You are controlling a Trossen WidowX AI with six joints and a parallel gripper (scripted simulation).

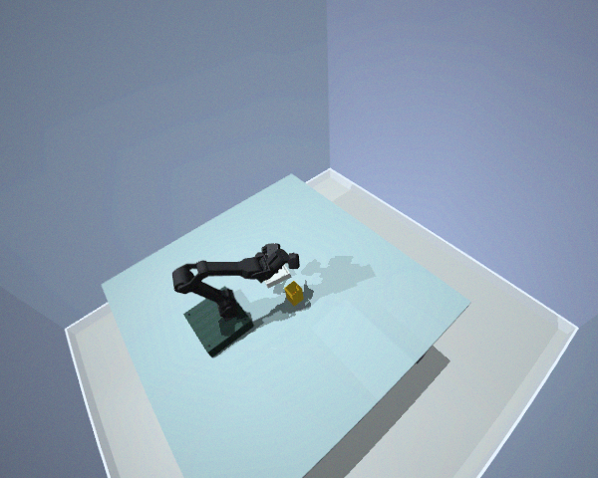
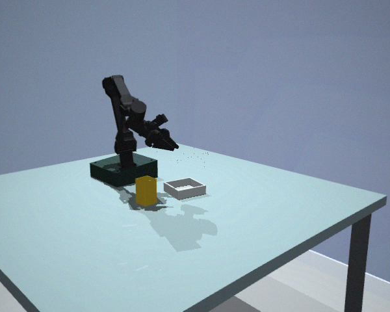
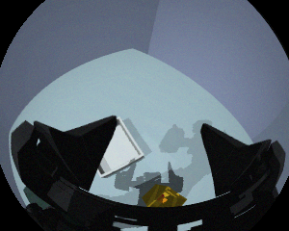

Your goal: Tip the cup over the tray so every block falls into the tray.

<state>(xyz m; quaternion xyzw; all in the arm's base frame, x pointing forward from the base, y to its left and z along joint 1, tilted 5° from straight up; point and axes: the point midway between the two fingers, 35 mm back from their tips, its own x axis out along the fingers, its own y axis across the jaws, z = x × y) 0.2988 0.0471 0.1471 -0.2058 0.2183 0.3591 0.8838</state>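
Right now the yellow square cup is 18 cm below my gripper tip, 11 cm to the right of it and 3 cm behind it.
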